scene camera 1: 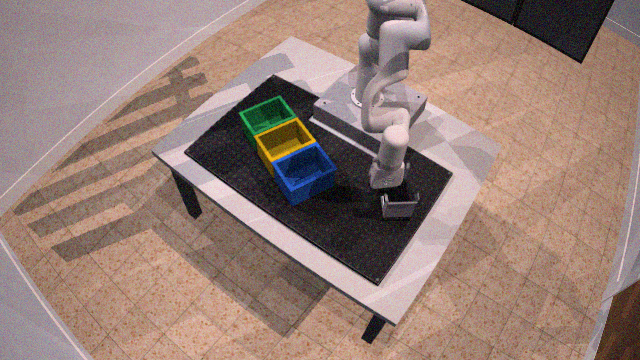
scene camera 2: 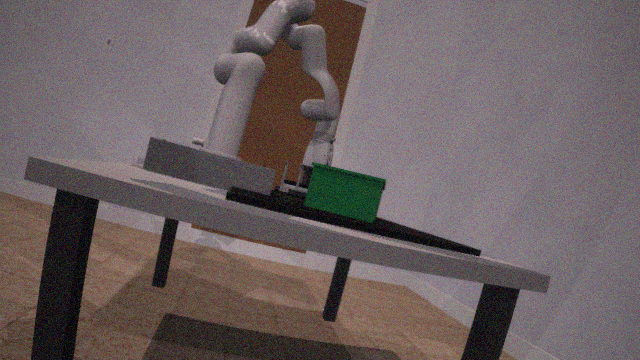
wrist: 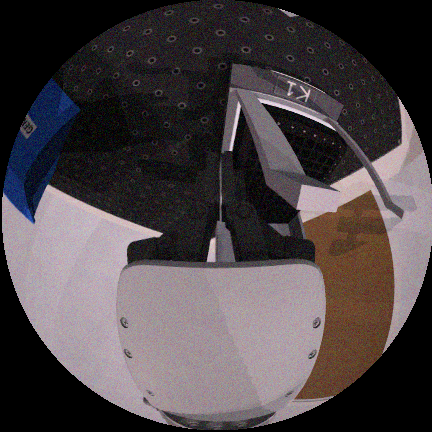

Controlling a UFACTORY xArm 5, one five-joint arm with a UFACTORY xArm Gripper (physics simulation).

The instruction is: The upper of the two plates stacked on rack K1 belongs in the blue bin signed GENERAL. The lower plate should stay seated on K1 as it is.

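Places are measured from the arm's base along level axes (x ahead, y left, z up), in metres.
Pixels of known places: gripper, fingertip midpoint: (scene camera 1: pixel 381 192) (wrist: pixel 219 165); arm's base, origin of the base link: (scene camera 2: pixel 220 157).
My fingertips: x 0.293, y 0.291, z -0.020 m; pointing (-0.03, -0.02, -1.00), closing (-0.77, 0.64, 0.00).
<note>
For each thing: its top centre in the pictures, then the offset to it from my fingertips. "spot": a spot on its surface instead. Level surfaces: height alone.
- Rack K1, middle of its top: (wrist: pixel 298 268) (scene camera 1: pixel 399 180) (scene camera 2: pixel 305 166) dx -0.029, dy +0.040, dz +0.075 m
- black gridded plate, middle of its top: (wrist: pixel 278 189) (scene camera 1: pixel 396 194) dx -0.026, dy +0.045, dz +0.008 m
- blue bin, surface spot: (wrist: pixel 46 117) spot: dx +0.054, dy -0.172, dz -0.006 m
- yellow bin, middle of its top: (scene camera 2: pixel 355 177) (scene camera 1: pixel 284 138) dx +0.085, dy -0.351, dz +0.055 m
- black perforated mat, its level: dz -0.045 m
- pale table, its level: dz -0.058 m
Rack K1 (scene camera 1: pixel 400 209) (wrist: pixel 255 80) is a grey frame with upright posts near the mat's right end. A black gridded plate (wrist: pixel 316 150) shows inside it in the wrist view; I cannot tell the upper plate from the lower one. My gripper (wrist: pixel 219 165) is shut and empty, pointing down, with its dark fingers together at the rack's side nearer the blue bin. A post of the rack stands close to the fingers in the wrist view. Their height over the rack is unclear. The blue bin (scene camera 1: pixel 314 190) (wrist: pixel 46 117) stands apart from the rack; part of its label shows in the wrist view.
A yellow bin (scene camera 1: pixel 265 155) adjoins the blue bin, and a green bin (scene camera 1: pixel 248 129) (scene camera 2: pixel 345 195) stands beyond it. They stand on a black perforated mat (scene camera 1: pixel 350 255) on a pale table (scene camera 1: pixel 395 307). The robot's grey base block (scene camera 1: pixel 340 117) (scene camera 2: pixel 200 167) is behind the mat.
</note>
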